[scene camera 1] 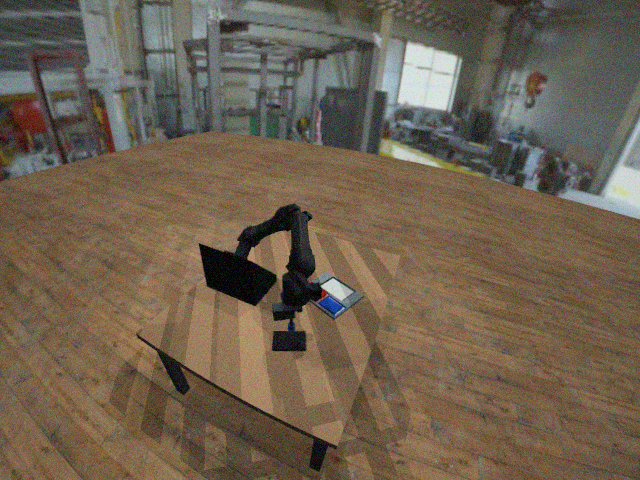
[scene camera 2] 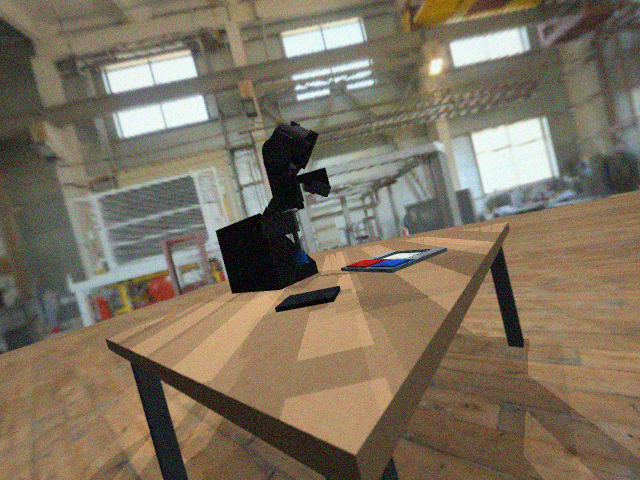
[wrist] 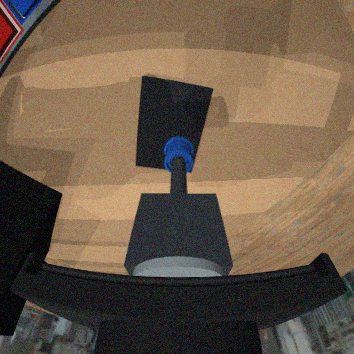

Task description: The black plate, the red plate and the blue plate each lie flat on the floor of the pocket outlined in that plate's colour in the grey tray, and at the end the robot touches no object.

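The black plate lies flat on the table, outside the grey tray. The blue suction cup is above the black plate, with a gap, and carries nothing; suction appears released. The red plate lies in the red-outlined pocket. The blue plate lies in the blue-outlined pocket. The black-outlined pocket shows its pale floor. In the wrist view part of the tray is cut off.
A large black box or panel stands on the table beside the arm's base. The wooden table has its near edge in front of the black plate.
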